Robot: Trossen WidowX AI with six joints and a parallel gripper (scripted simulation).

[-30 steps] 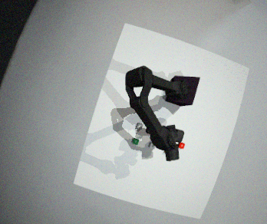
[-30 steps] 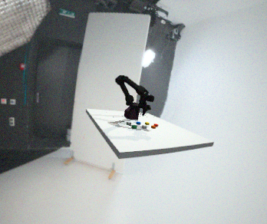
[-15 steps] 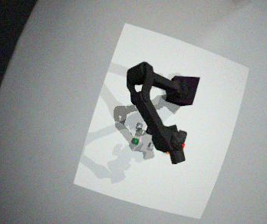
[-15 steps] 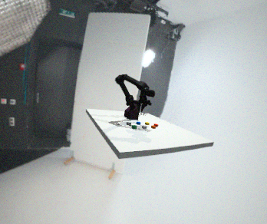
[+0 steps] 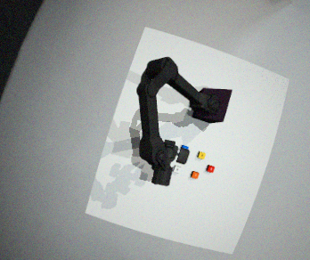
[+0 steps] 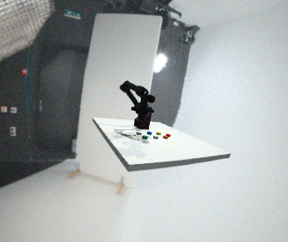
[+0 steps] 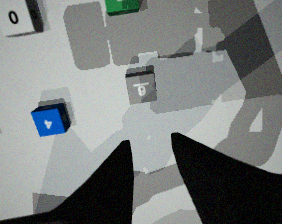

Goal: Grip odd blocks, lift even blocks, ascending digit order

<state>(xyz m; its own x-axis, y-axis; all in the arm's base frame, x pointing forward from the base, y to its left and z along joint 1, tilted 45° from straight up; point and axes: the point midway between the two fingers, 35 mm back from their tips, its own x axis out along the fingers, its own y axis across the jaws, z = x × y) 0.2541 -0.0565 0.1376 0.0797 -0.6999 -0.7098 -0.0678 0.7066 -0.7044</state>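
My gripper tip is 10 mm short of the grey block and 110 mm above it. The rest, counted from my gripper tip: white block 90 mm ahead, 120 mm to the left, 110 mm below; green block 100 mm ahead, 10 mm to the left, 110 mm below; blue block 20 mm behind, 110 mm to the left, 110 mm below.
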